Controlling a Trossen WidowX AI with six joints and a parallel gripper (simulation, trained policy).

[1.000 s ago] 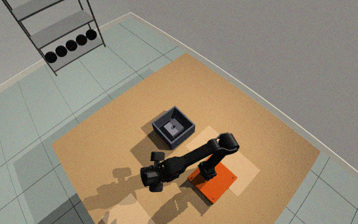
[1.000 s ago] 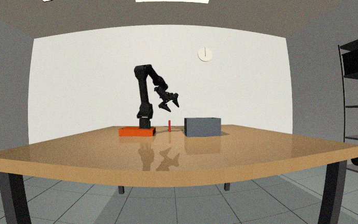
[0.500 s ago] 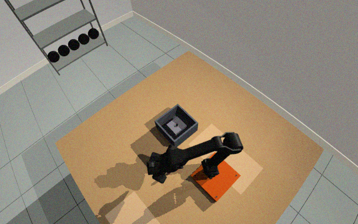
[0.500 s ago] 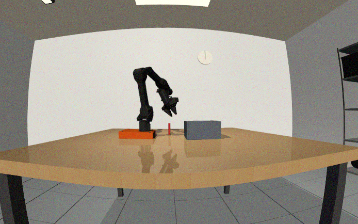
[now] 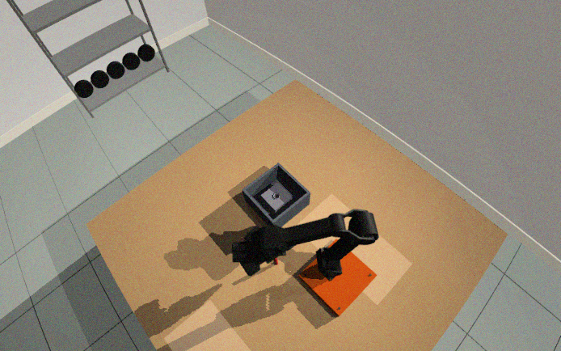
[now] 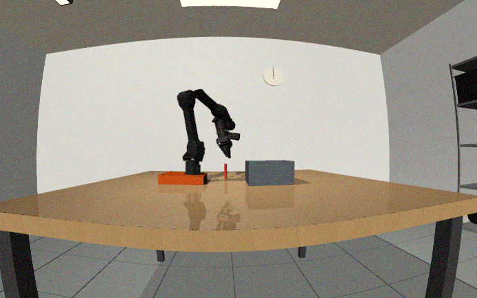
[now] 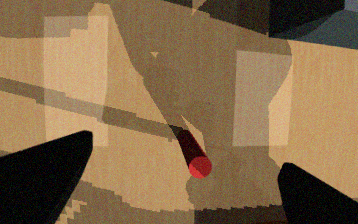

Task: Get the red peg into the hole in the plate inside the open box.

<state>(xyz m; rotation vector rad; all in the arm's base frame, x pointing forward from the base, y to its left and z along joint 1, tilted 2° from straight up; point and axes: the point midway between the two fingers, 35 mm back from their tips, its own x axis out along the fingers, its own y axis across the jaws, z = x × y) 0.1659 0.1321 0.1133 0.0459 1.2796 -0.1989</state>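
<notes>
My gripper tip is 20 mm past the red peg, 10 mm to the left of it and 70 mm above it. Also, from my gripper tip: grey box 170 mm ahead, 190 mm to the right, 80 mm below; plate 170 mm ahead, 190 mm to the right, 70 mm below.
</notes>
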